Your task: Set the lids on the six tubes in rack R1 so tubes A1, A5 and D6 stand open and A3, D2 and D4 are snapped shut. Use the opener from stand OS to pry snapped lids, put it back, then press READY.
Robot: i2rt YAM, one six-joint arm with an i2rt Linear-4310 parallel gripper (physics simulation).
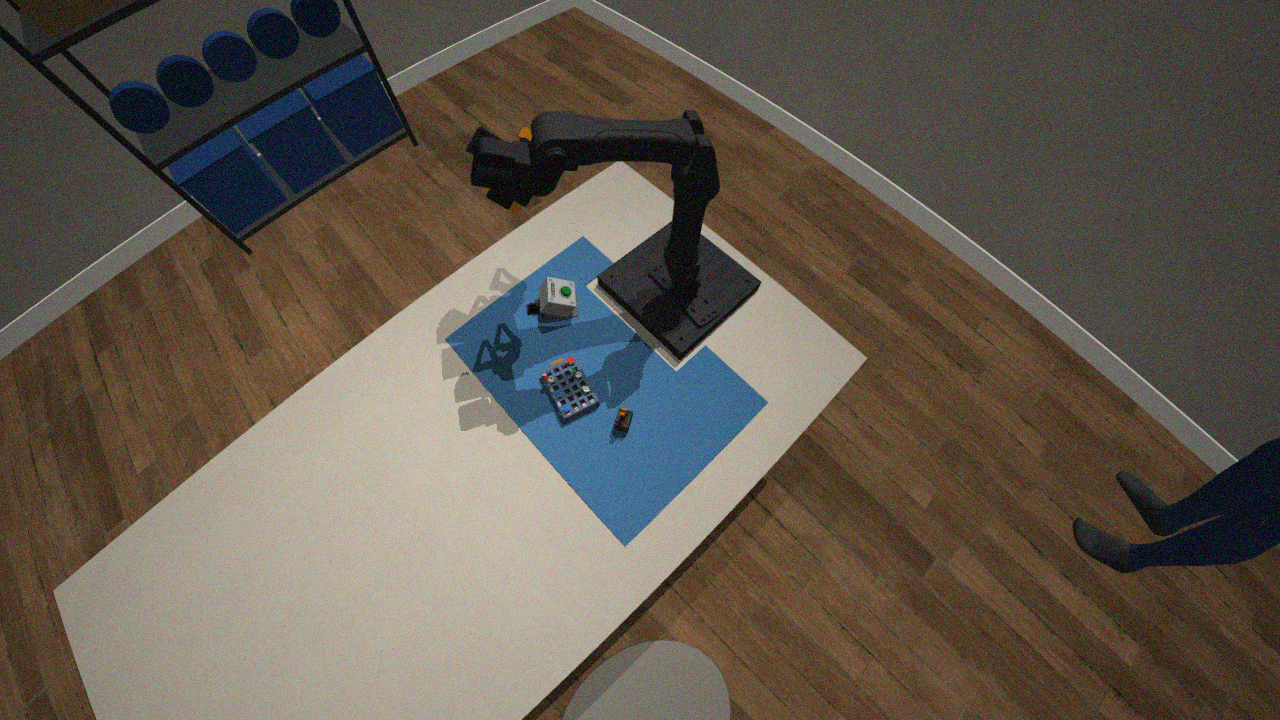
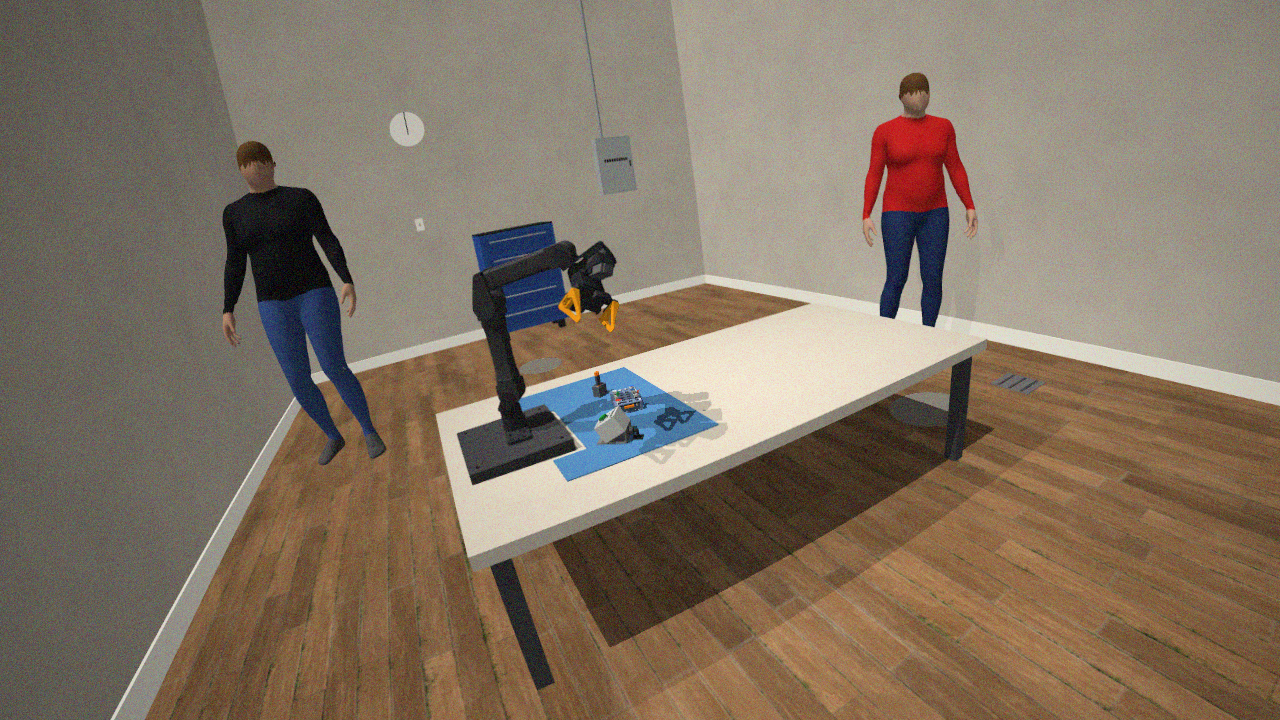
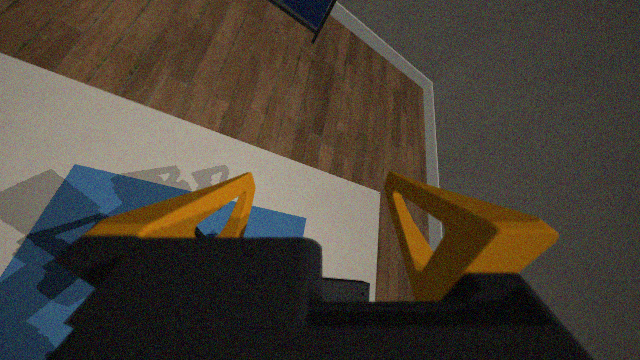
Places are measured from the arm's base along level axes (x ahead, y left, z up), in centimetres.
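Pixels of known places: gripper, between the fingertips: [image 2: 596, 326] [image 3: 319, 179]; arm's base, origin of its link: [image 1: 683, 292] [image 2: 515, 428].
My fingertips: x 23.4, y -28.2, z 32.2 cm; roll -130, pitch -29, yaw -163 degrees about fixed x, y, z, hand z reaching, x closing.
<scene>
For each thing: its top centre in the pictures, then the offset to it from my fingertips. Level surfaces: height alone.
- tube rack, centre of its top: [image 1: 566, 379] [image 2: 624, 388] dy +30.7, dx +12.4, dz -29.7 cm
- blue mat, height of its surface: dz -35.6 cm
- grey box, centre of its top: [image 1: 554, 288] [image 2: 609, 411] dy +11.1, dx +2.0, dz -27.2 cm
- green READY button, centre of its top: [image 1: 564, 289] dy +12.2, dx +0.1, dz -28.1 cm
- white table, height of its surface: dz -35.8 cm
The tube rack [image 1: 570, 391] [image 2: 628, 399] sits on the blue mat [image 1: 626, 501] [image 2: 581, 467], with small tubes and coloured lids in it. Which lids are open or snapped is too small to tell. The opener, with an orange top, stands upright in its small dark stand [image 1: 622, 422] [image 2: 598, 389] beside the rack. A grey box [image 1: 556, 300] [image 2: 613, 426] with a green READY button [image 1: 565, 291] stands on the mat, on the rack's other side. My gripper [image 2: 590, 317] [image 3: 319, 179] is open and empty, high above the table and away from the rack.
The arm's dark base plate [image 1: 733, 284] [image 2: 474, 465] stands at the mat's edge on the white table [image 1: 295, 555] [image 2: 805, 358]. A shelf rack [image 1: 386, 96] stands beyond the table. Two people stand on the floor around it.
</scene>
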